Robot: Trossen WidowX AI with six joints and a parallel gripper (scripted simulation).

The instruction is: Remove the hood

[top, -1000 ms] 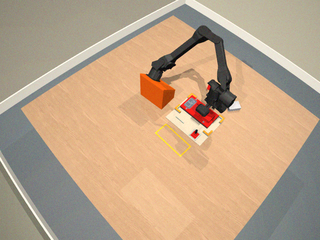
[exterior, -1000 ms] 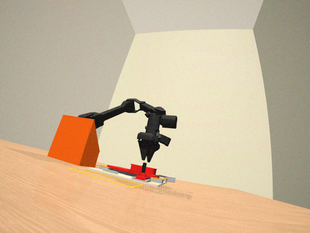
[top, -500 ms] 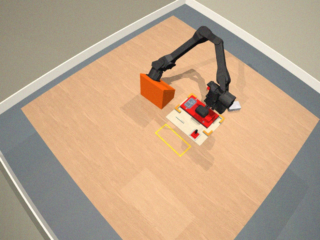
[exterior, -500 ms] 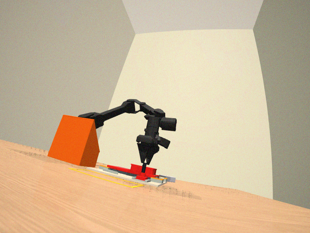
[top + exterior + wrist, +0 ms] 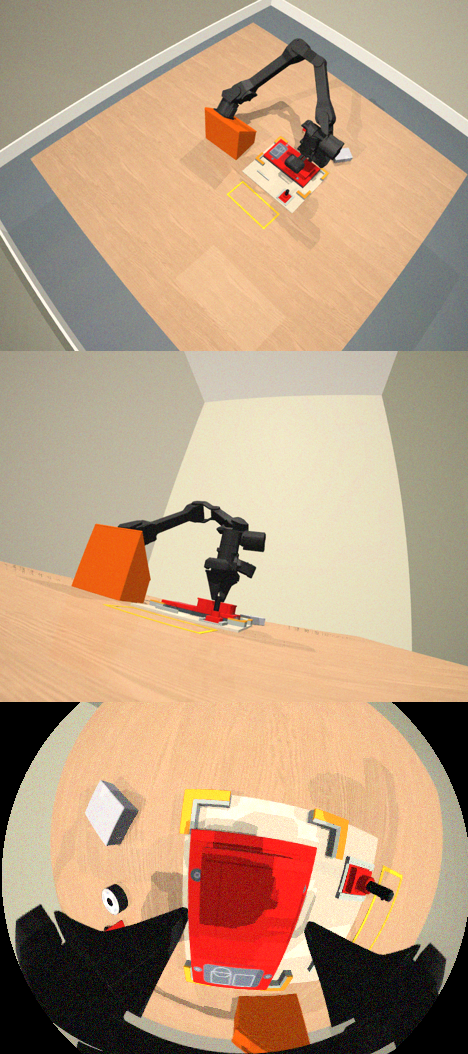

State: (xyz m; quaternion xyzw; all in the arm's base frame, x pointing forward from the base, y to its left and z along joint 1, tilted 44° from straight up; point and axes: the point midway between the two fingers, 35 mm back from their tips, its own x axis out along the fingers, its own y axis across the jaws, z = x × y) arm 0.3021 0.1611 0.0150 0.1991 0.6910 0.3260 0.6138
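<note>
The red hood lies 1 cm below my gripper tip. Also, from my gripper tip: black-and-white wheel 6 cm behind, 17 cm to the left, 4 cm below; beige base plate 2 cm behind, 3 cm to the right, 4 cm below.
</note>
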